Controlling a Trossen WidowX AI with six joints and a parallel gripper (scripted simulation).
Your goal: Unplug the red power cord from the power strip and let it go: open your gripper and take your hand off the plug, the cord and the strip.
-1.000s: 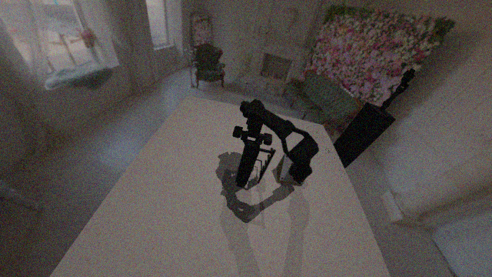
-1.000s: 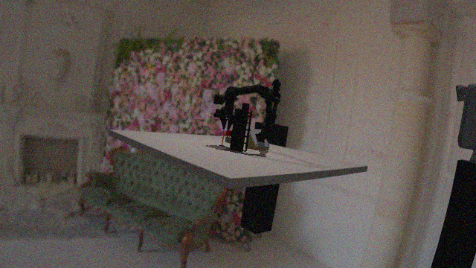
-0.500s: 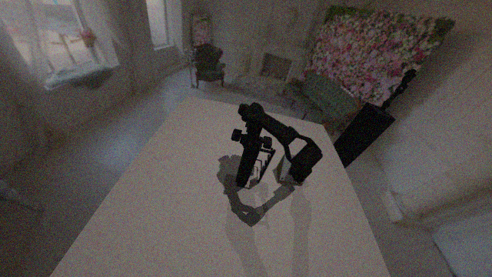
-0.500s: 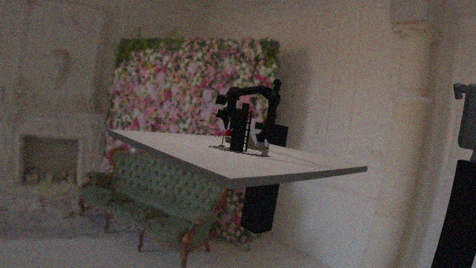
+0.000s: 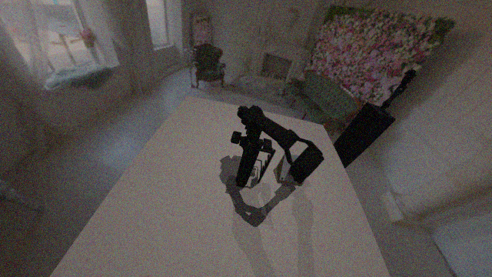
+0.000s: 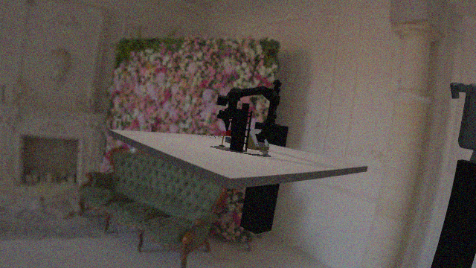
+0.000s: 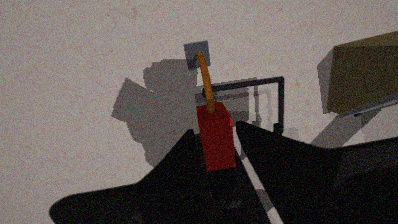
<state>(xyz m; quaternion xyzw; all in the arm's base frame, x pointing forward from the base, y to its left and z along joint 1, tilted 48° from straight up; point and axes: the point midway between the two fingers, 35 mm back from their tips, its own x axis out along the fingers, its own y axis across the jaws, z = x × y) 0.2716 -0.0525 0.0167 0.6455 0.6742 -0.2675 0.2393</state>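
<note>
Now: gripper tip 3 cm to the right of the red plug.
</note>
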